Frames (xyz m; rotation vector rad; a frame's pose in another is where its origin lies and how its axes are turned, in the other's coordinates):
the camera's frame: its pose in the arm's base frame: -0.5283 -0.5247 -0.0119 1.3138 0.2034 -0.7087
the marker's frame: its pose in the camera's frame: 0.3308 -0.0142 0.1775 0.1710 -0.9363 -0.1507
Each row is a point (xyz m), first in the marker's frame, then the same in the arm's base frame.
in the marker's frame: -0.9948 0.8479 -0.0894
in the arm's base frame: 0.0808 0.0496 0.7555
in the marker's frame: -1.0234 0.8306 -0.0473
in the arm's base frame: 0.0327 0.0686 0.7701
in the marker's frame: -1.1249 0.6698 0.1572
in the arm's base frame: -0.2384 0.1353 0.7688
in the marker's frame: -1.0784 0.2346 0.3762
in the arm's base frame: -0.6531 0.0942 0.5121
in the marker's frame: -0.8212 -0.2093 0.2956
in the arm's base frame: -0.7976 -0.0708 0.0414
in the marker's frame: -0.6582 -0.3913 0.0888
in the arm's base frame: -0.7063 -0.1491 -0.2553
